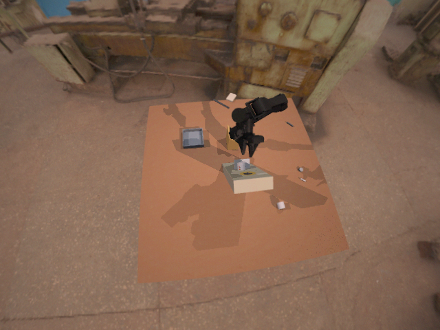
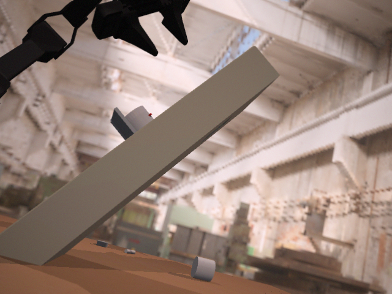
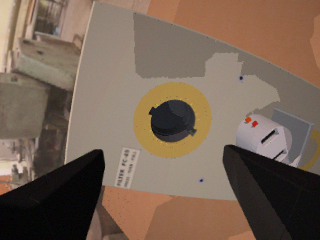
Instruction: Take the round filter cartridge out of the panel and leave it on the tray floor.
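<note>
The round filter cartridge lies 20 mm behind my gripper tip and 140 mm below it.
</note>
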